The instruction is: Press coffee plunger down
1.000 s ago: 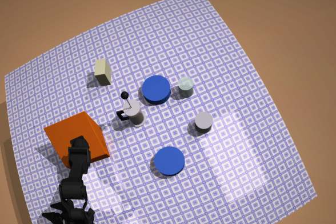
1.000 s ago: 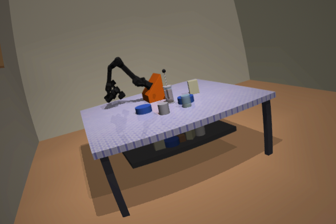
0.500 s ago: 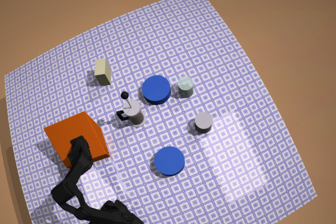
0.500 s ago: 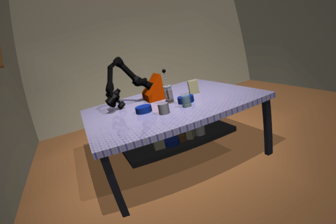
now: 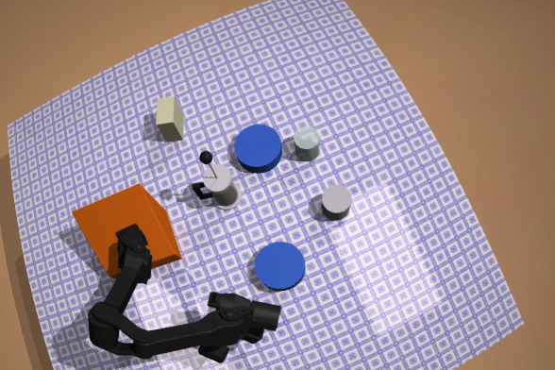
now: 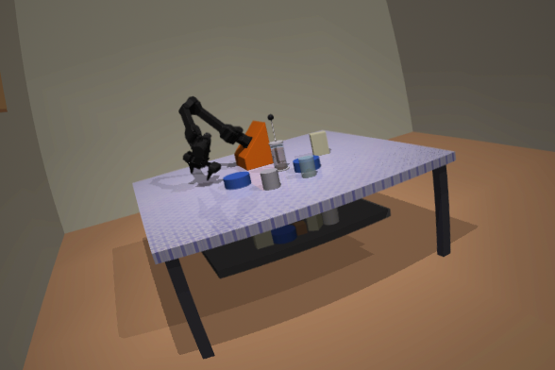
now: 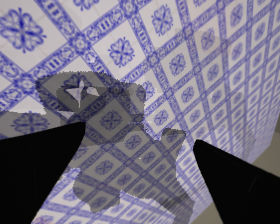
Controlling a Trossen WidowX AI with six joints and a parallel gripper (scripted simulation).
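Right now my gripper tip is 14 cm short of the coffee press, 36 cm to the right of it and 8 cm below it. Round my gripper tip: pale green cup 40 cm ahead, 39 cm to the left; then grey cylinder 40 cm ahead, 22 cm to the left, 1 cm below.
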